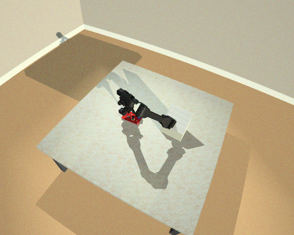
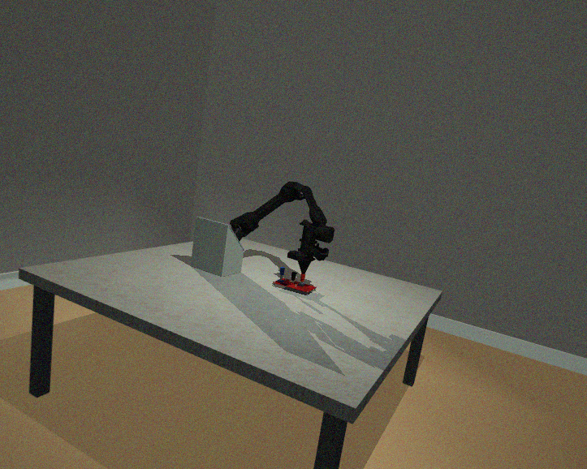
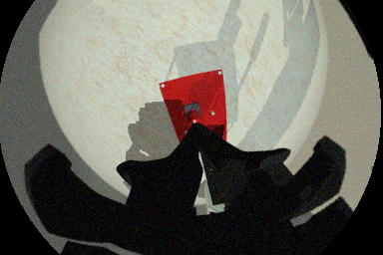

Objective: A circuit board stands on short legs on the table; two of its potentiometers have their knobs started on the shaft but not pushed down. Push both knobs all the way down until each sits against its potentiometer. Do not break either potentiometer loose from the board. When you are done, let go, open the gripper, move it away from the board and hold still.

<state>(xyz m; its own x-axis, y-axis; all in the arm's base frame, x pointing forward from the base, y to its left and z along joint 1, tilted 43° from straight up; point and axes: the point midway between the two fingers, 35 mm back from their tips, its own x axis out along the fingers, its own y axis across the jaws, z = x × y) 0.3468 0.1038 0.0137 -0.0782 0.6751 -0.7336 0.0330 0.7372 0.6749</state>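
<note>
Right now my gripper tip is 1 cm above the red knob.
</note>
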